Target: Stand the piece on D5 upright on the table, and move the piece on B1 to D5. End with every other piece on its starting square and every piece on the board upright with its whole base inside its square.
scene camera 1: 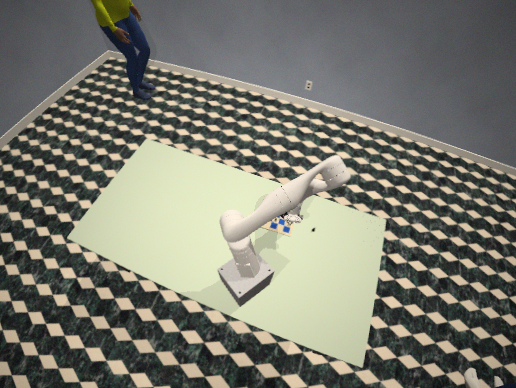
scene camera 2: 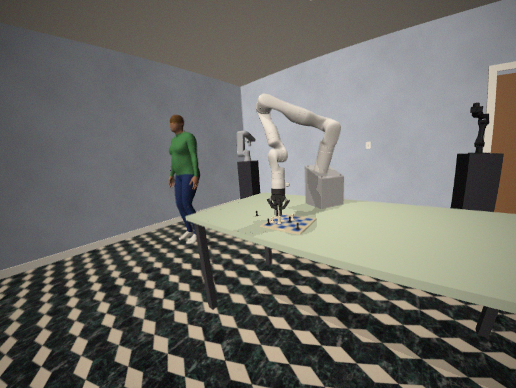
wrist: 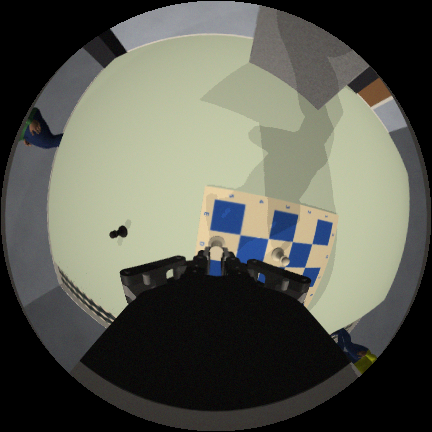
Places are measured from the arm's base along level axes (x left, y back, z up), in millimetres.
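Pixels of known places: gripper, between the fingertips: (scene camera 1: 289,222) (wrist: 215,254); arm's base, origin of its link: (scene camera 1: 249,268) (scene camera 2: 320,170).
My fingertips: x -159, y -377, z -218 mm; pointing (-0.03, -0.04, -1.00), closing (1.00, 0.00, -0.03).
Observation:
Ahead of a thing's pixels: the offset from my fingertips to its top centre. Level surfaces: height alone.
My gripper (wrist: 215,254) (scene camera 2: 279,209) points down over the chessboard @(dx +79, dy -39, dz -10 mm) (scene camera 1: 281,222) (wrist: 202,225), at its row 5 side. It is shut on the white piece on D5 (wrist: 216,243) (scene camera 2: 279,219). The fingers are around its upper part; its round base shows over D5 and it looks upright. A white piece @(dx +83, dy -1, dz +22 mm) (wrist: 280,255) stands on D3. In the second scene view a black piece @(dx +151, dy -116, dz +22 mm) (scene camera 2: 297,227) stands near the board's close corner; I cannot tell whether its square is B1. The rows beyond D are largely hidden by the gripper in the wrist view.
A black piece @(dx -146, dy +13, dz +16 mm) (scene camera 1: 313,230) (scene camera 2: 257,213) (wrist: 119,232) stands on the table off the board. Other black pieces @(dx -8, dy -104, dz +22 mm) (scene camera 2: 268,221) @(dx +83, dy -38, dz +22 mm) (scene camera 2: 290,219) stand on the board close to the gripper. The robot's grey base block (scene camera 1: 245,280) (scene camera 2: 325,187) stands on the pale green table @(dz -16 mm) (scene camera 1: 165,200).

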